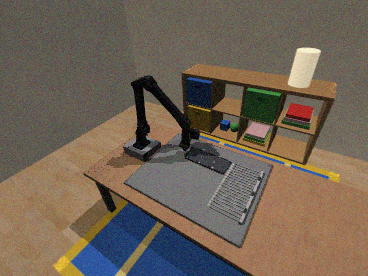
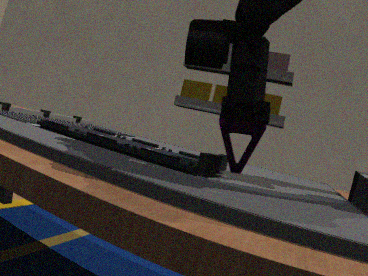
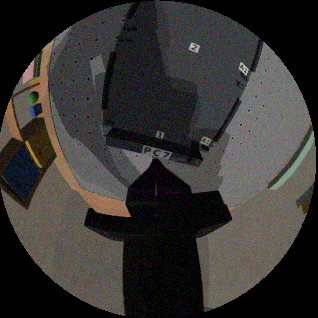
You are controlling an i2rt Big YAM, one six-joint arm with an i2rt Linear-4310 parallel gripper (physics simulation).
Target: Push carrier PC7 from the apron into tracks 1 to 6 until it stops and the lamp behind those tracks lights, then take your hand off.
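Pixels of known places: gripper, fingertip midpoint: [image 1: 184, 151] [image 2: 235, 173] [image 3: 154, 161]; arm's base at its link origin: [image 1: 142, 144].
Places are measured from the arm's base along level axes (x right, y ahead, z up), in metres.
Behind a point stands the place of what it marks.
Observation:
Carrier PC7 [image 1: 209, 160] @[x -0.123, y 0.527, z -0.038 m] [image 2: 213, 164] @[x -0.158, y 0.345, z -0.032 m] [image 3: 150, 107] @[x -0.149, y 0.388, z -0.038 m] is a long dark slab with low side rails, lying flat on the grey board [image 1: 170, 185] @[x 0.199, y 0.404, z -0.049 m]. Its white PC7 label is on the end nearest my gripper. Its far end is at the near corner of the slatted light-grey tracks [image 1: 235, 192] @[x 0.050, y 0.784, z -0.048 m]. My gripper [image 1: 186, 149] @[x -0.128, y 0.316, z -0.039 m] [image 2: 237, 171] @[x -0.128, y 0.316, z -0.039 m] [image 3: 154, 161] @[x -0.128, y 0.316, z -0.039 m] is shut and empty, pointing down right behind the labelled end wall; whether the tips touch it is hard to tell. A bar with small blocks [image 1: 252, 197] @[x 0.048, y 0.884, z -0.033 m] runs behind the tracks. No lit lamp can be made out.
The arm's base [image 1: 142, 148] @[x 0.045, y 0.046, z 0.009 m] stands at the left end of the wooden table [image 1: 300, 225] @[x 0.078, y 1.148, z -0.062 m]. A shelf unit [image 1: 260, 79] with bins and a white cylinder [image 1: 304, 68] on top stands beyond the table. The arm casts shadows over the carrier and board.

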